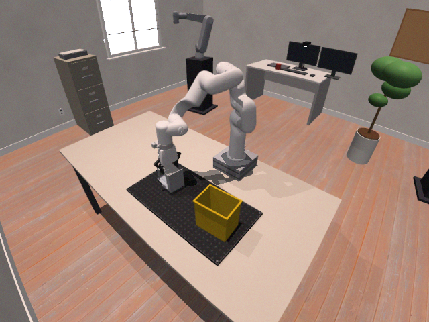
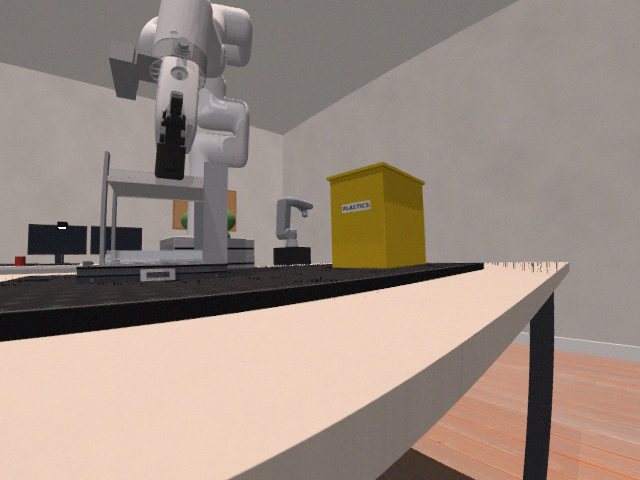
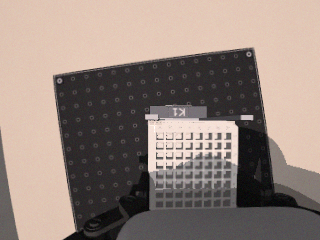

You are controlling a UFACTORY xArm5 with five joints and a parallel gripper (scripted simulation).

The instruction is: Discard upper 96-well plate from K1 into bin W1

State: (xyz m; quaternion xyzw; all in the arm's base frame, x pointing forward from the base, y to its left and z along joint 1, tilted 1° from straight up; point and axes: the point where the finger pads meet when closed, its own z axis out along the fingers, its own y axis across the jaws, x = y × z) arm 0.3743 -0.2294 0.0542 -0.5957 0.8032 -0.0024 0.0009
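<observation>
Right now the yellow plastics bin is 100 mm ahead of my hand, 380 mm to the left of it and 40 mm below it. Also, from my hand: 96-well plate (10 mm below).
</observation>
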